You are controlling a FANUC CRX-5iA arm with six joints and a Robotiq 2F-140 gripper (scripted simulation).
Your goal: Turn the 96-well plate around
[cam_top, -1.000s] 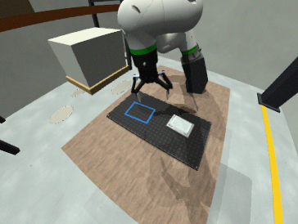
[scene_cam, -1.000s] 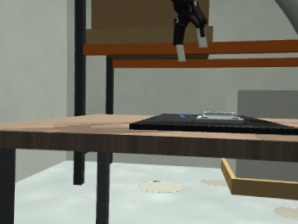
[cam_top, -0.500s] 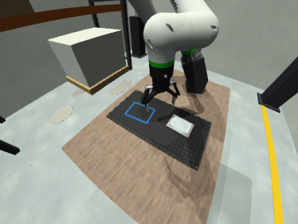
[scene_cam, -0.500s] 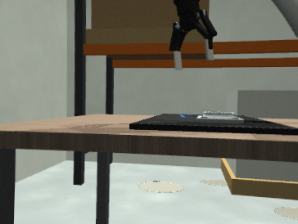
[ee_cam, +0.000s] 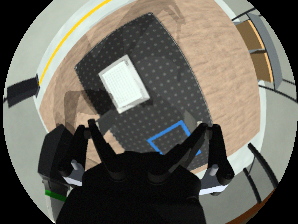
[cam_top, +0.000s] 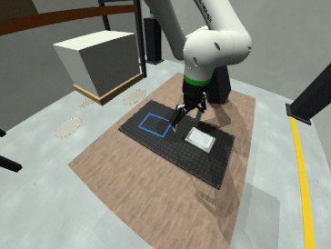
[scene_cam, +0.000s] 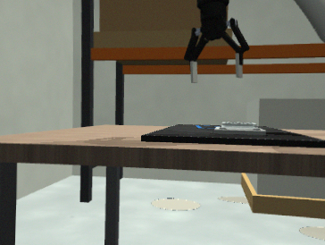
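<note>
Now: the white 96-well plate 60 mm behind my hand, 90 mm to the left of it and 140 mm below it. Also, from my hand: grey plate nest N1: 60 mm behind, 90 mm to the left, 150 mm below.
</note>
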